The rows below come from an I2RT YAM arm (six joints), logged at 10 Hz.
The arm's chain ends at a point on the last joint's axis. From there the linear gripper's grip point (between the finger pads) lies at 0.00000 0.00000 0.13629 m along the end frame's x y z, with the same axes.
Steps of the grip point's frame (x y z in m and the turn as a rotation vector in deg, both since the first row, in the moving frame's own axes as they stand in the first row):
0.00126, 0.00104, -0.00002, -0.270, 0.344, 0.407
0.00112, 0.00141, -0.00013, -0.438, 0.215, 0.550
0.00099, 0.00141, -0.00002, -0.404, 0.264, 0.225
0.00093, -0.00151, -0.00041, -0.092, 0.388, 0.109
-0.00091, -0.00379, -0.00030, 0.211, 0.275, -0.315
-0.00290, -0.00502, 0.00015, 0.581, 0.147, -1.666
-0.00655, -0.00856, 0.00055, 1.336, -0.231, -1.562
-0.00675, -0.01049, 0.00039, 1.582, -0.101, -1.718
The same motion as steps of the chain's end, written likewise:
0.00044, 0.00039, -0.00002, -0.270, 0.344, 0.407
0.00061, 0.00037, -0.00013, -0.438, 0.215, 0.550
0.00036, 0.00045, -0.00002, -0.404, 0.264, 0.225
0.00001, -0.00173, -0.00041, -0.092, 0.388, 0.109
-0.00156, -0.00329, -0.00030, 0.211, 0.275, -0.315
-0.00323, -0.00363, 0.00016, 0.581, 0.147, -1.666
-0.00596, -0.00539, 0.00059, 1.336, -0.231, -1.562
-0.00645, -0.00673, 0.00044, 1.582, -0.101, -1.718

